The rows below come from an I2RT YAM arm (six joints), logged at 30 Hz.
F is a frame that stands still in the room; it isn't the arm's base.
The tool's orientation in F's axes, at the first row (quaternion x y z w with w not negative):
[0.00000 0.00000 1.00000 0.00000]
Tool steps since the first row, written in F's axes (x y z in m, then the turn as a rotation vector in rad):
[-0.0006 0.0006 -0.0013 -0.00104 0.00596 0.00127]
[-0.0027 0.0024 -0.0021 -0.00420 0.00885 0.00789]
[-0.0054 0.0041 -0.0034 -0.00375 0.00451 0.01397]
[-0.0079 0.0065 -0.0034 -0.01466 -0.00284 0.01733]
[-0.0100 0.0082 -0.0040 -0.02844 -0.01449 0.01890]
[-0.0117 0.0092 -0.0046 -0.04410 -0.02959 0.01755]
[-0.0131 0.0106 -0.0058 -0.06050 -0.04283 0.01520]
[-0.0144 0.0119 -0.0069 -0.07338 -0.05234 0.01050]
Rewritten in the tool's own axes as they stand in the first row. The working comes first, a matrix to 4 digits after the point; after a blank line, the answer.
The tool's axes in the first row as the columns of a matrix, in F's axes (used below as rounded here):
[-1.0000 0.0000 0.0000]
[0.0000 -1.0000 0.0000]
[0.0000 0.0000 1.0000]

[0.0006 -0.0006 -0.0013 0.00104 -0.00596 0.00127]
[0.0027 -0.0024 -0.0021 0.00420 -0.00885 0.00789]
[0.0054 -0.0041 -0.0034 0.00375 -0.00451 0.01397]
[0.0079 -0.0065 -0.0034 0.01466 0.00284 0.01733]
[0.0100 -0.0082 -0.0040 0.02844 0.01449 0.01890]
[0.0117 -0.0092 -0.0046 0.04410 0.02959 0.01755]
[0.0131 -0.0106 -0.0058 0.06050 0.04283 0.01520]
[0.0144 -0.0119 -0.0069 0.07338 0.05234 0.01050]

